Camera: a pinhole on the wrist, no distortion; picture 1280 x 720 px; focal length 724.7 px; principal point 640.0 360.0 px. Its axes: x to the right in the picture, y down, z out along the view. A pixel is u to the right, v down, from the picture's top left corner.
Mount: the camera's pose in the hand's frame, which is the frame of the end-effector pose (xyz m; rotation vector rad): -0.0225 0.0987 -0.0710 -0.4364 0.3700 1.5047
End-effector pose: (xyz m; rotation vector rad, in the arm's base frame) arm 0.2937 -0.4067 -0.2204 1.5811 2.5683 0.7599
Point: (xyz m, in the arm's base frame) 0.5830 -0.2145 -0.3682
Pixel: 556 308
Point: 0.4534 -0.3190 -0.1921
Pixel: 678 207
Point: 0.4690 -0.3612 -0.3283
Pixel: 298 486
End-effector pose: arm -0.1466 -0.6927 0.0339 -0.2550 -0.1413 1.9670
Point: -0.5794 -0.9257 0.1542
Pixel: 918 413
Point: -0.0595 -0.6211 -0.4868
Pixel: behind the camera
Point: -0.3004 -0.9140 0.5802
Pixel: 237 558
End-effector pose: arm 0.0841 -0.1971 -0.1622 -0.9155 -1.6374 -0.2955
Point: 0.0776 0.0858 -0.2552
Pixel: 538 207
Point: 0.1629 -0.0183 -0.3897
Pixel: 700 685
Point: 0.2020 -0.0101 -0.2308
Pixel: 851 202
